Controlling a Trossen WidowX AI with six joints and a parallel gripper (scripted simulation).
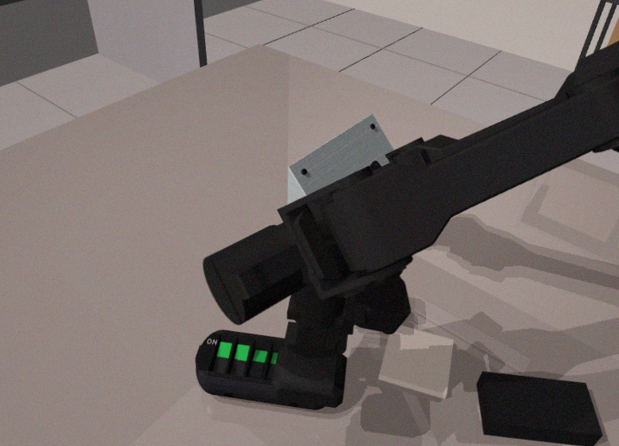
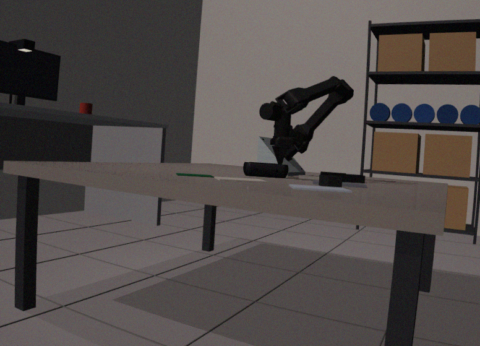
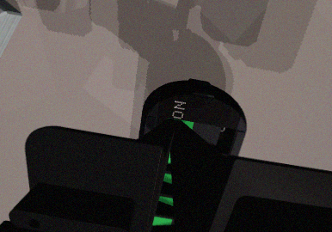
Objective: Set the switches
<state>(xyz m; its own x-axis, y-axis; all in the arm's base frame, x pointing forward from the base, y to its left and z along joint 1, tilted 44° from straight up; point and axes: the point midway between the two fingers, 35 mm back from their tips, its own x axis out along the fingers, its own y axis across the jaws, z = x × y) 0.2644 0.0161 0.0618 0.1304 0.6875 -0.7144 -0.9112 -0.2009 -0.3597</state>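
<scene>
My gripper tip is 90 mm to the right of the beige square tile, 90 mm past it and 40 mm above it. Round my gripper tip: black block (230 mm to the left, 90 mm behind, 30 mm below); then pale sheet (370 mm ahead, 210 mm to the left, 40 mm below); then thin green strip (290 mm ahead, 190 mm to the right, 40 mm below).
</scene>
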